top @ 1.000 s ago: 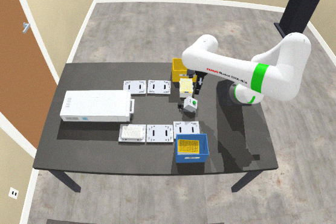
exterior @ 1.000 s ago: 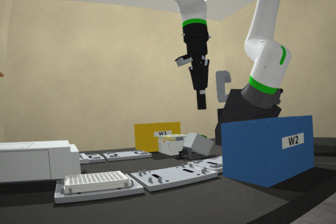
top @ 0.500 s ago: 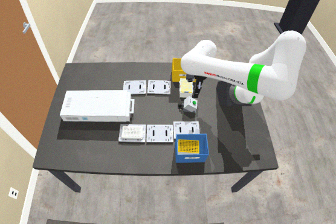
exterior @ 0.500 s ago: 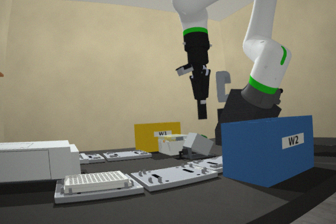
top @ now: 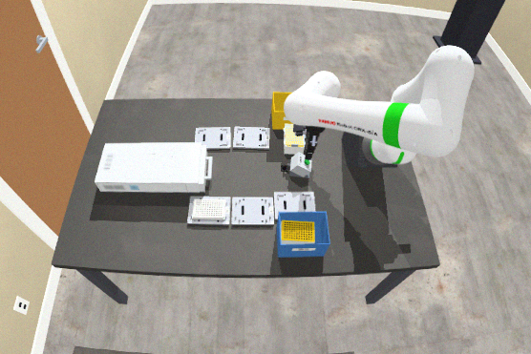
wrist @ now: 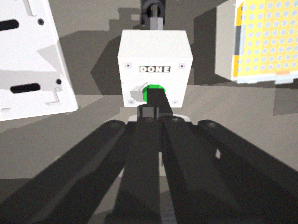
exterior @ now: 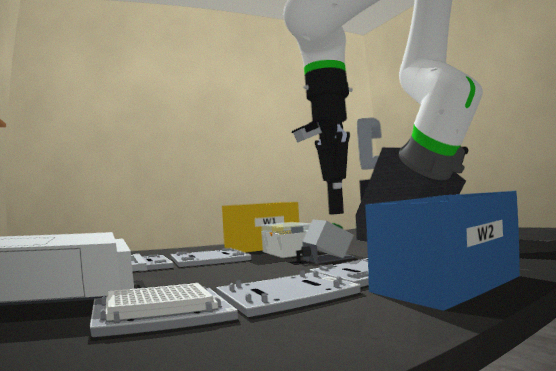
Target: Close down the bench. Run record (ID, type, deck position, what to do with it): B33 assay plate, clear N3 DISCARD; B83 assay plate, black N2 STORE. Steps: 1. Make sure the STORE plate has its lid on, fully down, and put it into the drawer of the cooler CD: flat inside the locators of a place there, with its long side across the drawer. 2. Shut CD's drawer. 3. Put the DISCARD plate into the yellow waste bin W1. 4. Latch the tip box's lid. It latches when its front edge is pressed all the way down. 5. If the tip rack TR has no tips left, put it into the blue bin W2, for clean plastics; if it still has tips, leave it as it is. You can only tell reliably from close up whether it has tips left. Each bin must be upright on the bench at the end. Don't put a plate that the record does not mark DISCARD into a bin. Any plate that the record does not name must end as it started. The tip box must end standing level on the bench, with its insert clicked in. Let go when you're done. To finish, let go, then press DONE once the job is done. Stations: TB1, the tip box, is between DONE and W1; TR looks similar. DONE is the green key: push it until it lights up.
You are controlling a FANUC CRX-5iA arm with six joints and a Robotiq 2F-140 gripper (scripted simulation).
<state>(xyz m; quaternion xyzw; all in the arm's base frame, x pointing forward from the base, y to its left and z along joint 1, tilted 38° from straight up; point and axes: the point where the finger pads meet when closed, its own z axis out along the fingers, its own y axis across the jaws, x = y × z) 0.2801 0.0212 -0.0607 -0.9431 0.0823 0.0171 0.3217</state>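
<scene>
The DONE key block is 70 mm below my hand and 20 mm ahead of it. Round my hand: clear tip box lid (150 mm to the right, 70 mm below, 40 mm ahead); then yellow tip box insert (150 mm to the right, 70 mm below, 40 mm ahead); then tip box TB1 (150 mm to the right, 80 mm below, 40 mm ahead).
</scene>
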